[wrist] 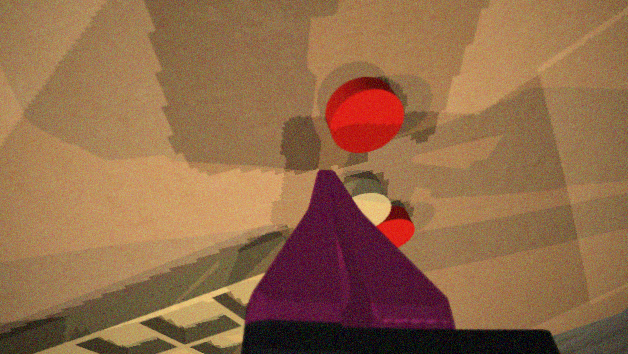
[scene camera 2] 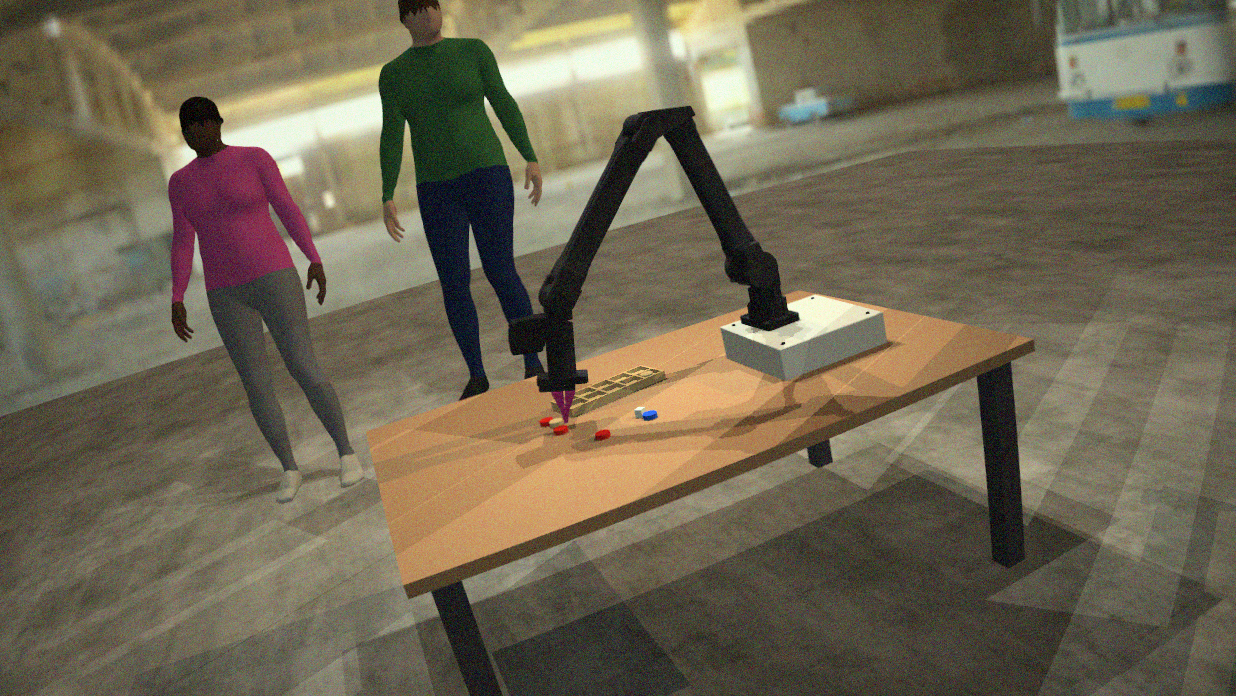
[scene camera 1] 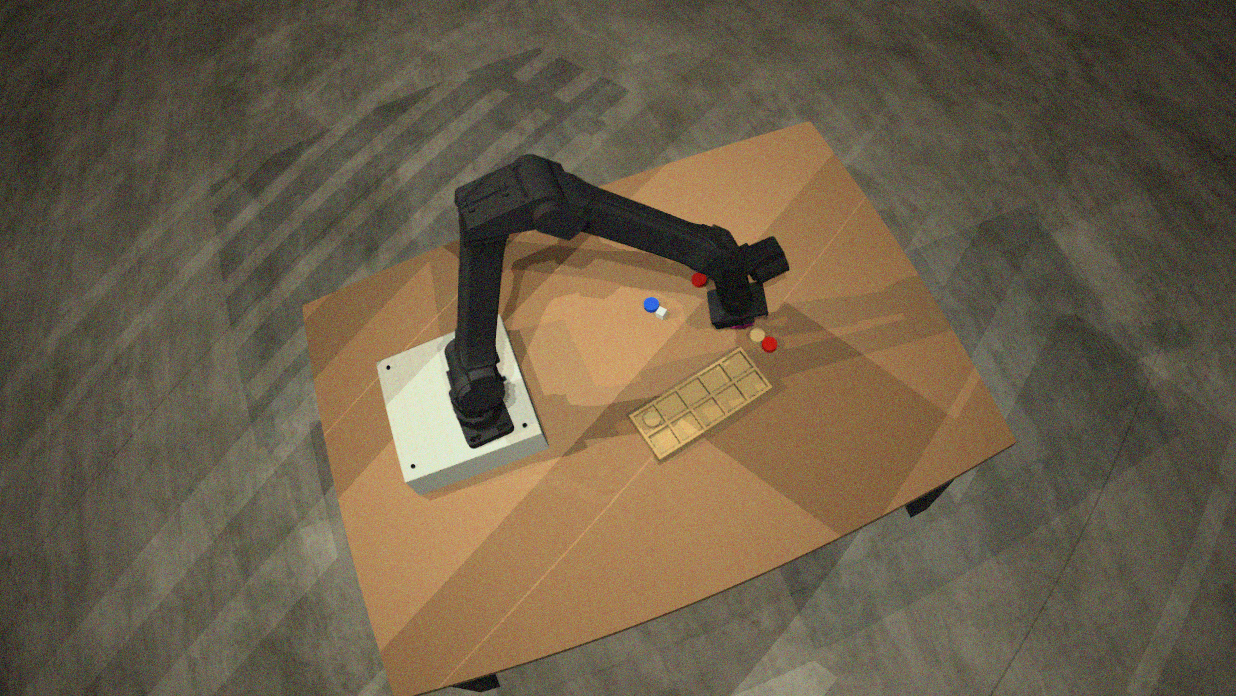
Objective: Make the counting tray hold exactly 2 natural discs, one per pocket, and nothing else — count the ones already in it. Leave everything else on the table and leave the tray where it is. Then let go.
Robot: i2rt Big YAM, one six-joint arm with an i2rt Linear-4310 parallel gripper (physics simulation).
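The counting tray [scene camera 1: 716,422] [scene camera 2: 618,395] [wrist: 150,313] has two rows of pockets. One natural disc [scene camera 1: 651,418] sits in its end pocket nearest the robot base; shading makes the other pockets hard to read. Another natural disc [scene camera 1: 757,334] [scene camera 2: 556,422] [wrist: 372,207] lies on the table off the tray's far end, close beside a red disc [scene camera 1: 768,344] [scene camera 2: 546,421] [wrist: 398,232]. My gripper [scene camera 1: 742,325] [scene camera 2: 566,421] [wrist: 324,180] is shut and empty, its purple fingertips low over the table near that natural disc, partly covering it in the wrist view.
A second red disc [scene camera 2: 560,429] [wrist: 367,120] lies close to the fingertips. A third red disc [scene camera 1: 698,279] [scene camera 2: 602,434] lies farther off. A blue disc [scene camera 1: 651,304] [scene camera 2: 650,415] and a white cube [scene camera 1: 660,312] [scene camera 2: 640,412] lie together between gripper and base box [scene camera 1: 415,432] [scene camera 2: 830,345].
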